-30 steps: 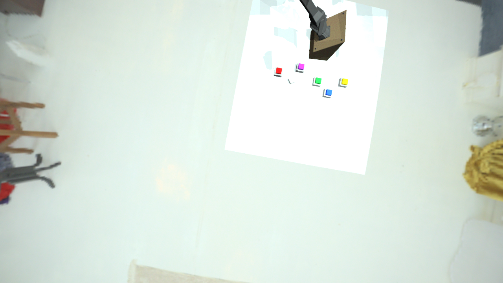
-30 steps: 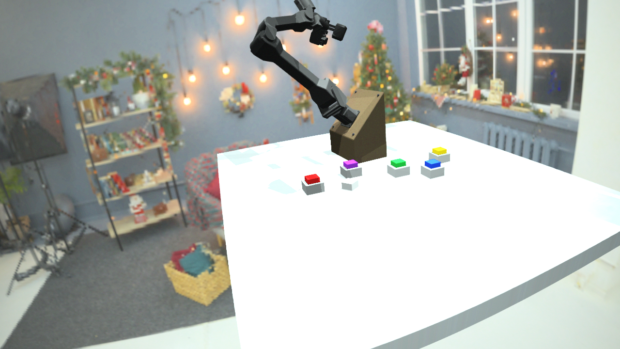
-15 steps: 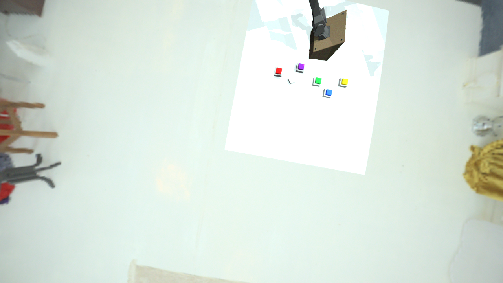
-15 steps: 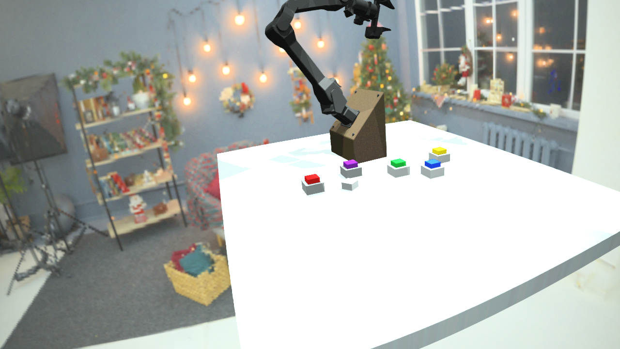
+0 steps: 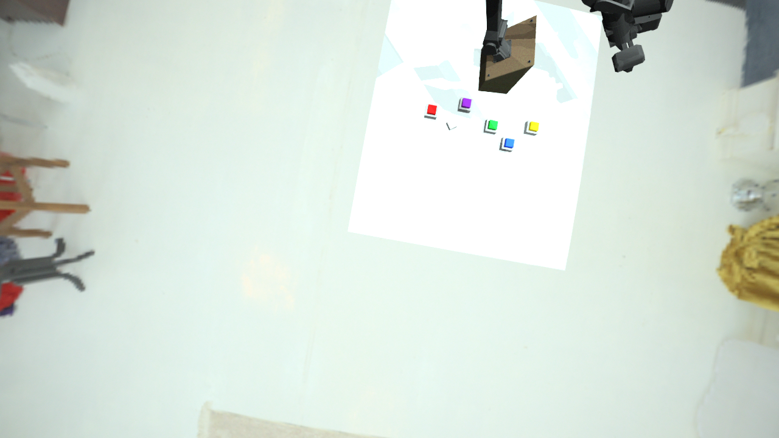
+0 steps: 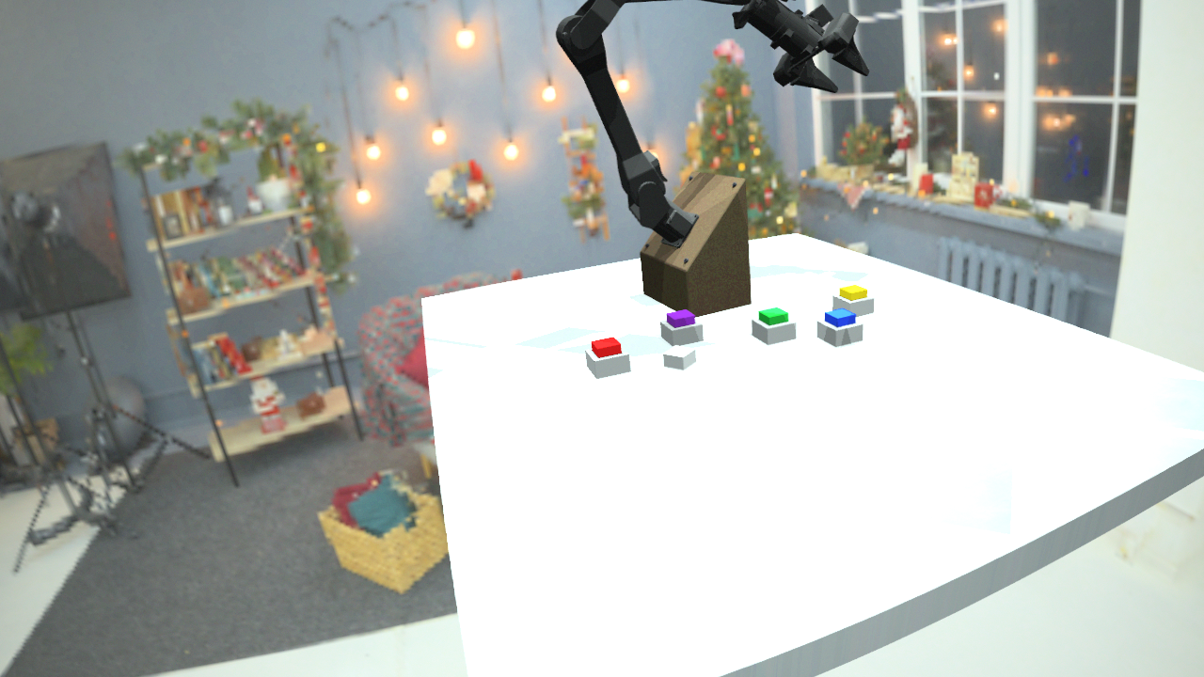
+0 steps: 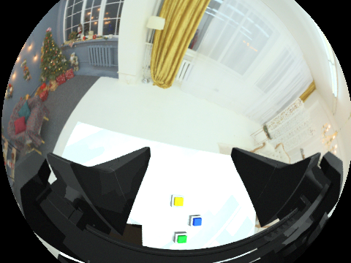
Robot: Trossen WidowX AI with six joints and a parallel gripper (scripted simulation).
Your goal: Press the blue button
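Right now the blue button is 17 cm ahead of my gripper tip, 19 cm to the right of it and 32 cm below it. The rest, counted from my gripper tip: green button: 10 cm ahead, 26 cm to the right, 32 cm below; purple button: 2 cm ahead, 37 cm to the right, 32 cm below; yellow button: 9 cm ahead, 9 cm to the right, 32 cm below.
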